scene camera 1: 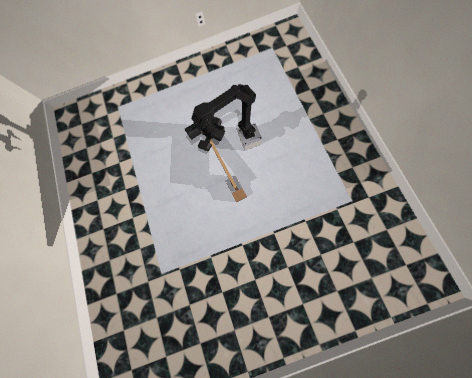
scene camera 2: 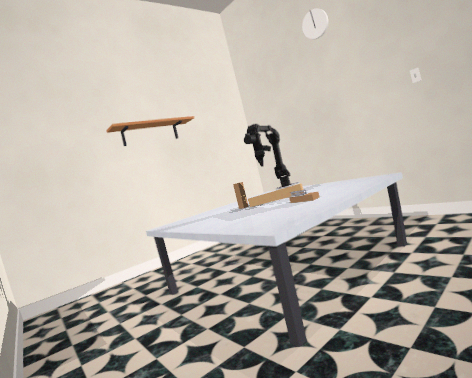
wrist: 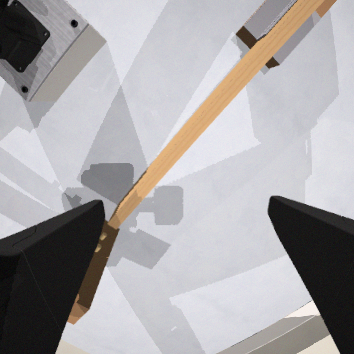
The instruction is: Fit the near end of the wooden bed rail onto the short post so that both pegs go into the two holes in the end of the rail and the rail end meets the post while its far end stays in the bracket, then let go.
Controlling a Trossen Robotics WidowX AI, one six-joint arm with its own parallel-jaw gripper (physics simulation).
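Where they show: gripper, fingertip midpoint: (scene camera 1: 213,140) (scene camera 2: 262,166) (wrist: 187,206); arm's base, link origin: (scene camera 1: 248,133) (scene camera 2: 286,185) (wrist: 18,36).
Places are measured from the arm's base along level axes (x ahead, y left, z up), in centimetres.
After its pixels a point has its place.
Note:
The wooden bed rail (scene camera 1: 223,164) {x 23.0, y 14.7, z 0.8 cm} (scene camera 2: 275,195) {x 24.5, y 11.6, z -2.4 cm} (wrist: 200,125) {x 24.1, y 8.9, z 0.1 cm} runs across the white table. Its far end lies in the bracket (scene camera 1: 239,194) {x 19.9, y 35.9, z -4.4 cm} (scene camera 2: 305,197) {x 24.2, y 35.0, z -5.7 cm} (wrist: 264,22), between grey walls on a brown block. The short post (scene camera 2: 240,195) {x 30.0, y -16.5, z 1.3 cm} (wrist: 95,280) {x 29.5, y -16.1, z 5.7 cm} stands upright at the rail's near end; the arm hides it in scene camera 1. Two small brass-coloured pegs (wrist: 100,242) {x 27.8, y -16.3, z -1.7 cm} show on the post's face beside the rail end in the wrist view, so the rail end does not cover them there. My gripper (scene camera 2: 261,161) {x 23.7, y 5.2, z 17.3 cm} (wrist: 187,206) {x 23.7, y 5.2, z 17.3 cm} is open and empty, above the rail's near end and the post.
The robot's grey base plate (scene camera 1: 250,141) {x 1.0, y 5.7, z 0.1 cm} (wrist: 75,65) {x 5.8, y 1.6, z -5.3 cm} is fixed on the table (scene camera 1: 290,200) {x -10.0, y 50.6, z -7.9 cm} (scene camera 2: 215,231) {x 80.9, y 22.4, z -8.0 cm}, to one side of the rail. A wooden wall shelf (scene camera 2: 150,124) and a round clock (scene camera 2: 315,23) hang on the walls. The arm's shadows fall across the table.

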